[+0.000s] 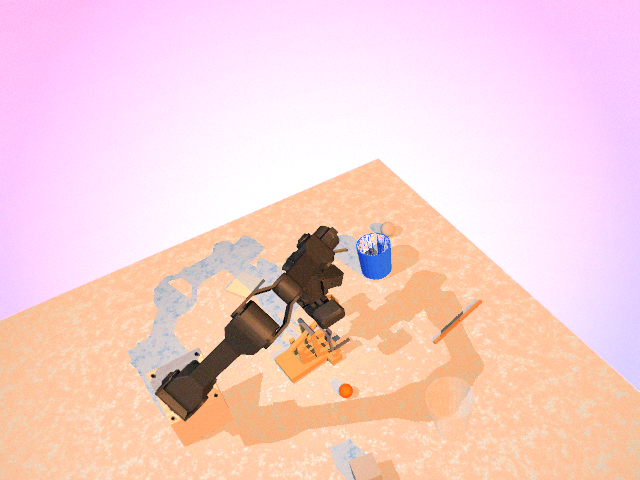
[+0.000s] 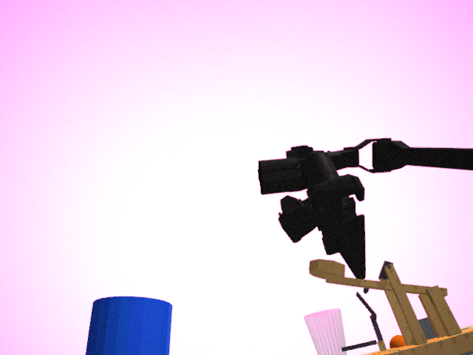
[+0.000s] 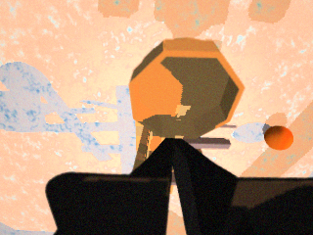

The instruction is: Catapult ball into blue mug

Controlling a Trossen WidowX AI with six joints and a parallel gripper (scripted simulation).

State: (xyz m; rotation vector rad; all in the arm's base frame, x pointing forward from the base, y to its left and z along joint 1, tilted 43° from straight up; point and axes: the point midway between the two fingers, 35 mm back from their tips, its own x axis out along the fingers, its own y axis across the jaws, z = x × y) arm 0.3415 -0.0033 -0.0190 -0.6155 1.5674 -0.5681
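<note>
Now: gripper tip 1 cm past the wooden catapult, 2 cm to the left of it and 4 cm above it. Round my gripper tip: blue mug: 25 cm ahead, 13 cm to the left, 7 cm below; then small box: 10 cm behind, 34 cm to the right, 8 cm below; then orange ball: 3 cm behind, 15 cm to the right, 9 cm below.
</note>
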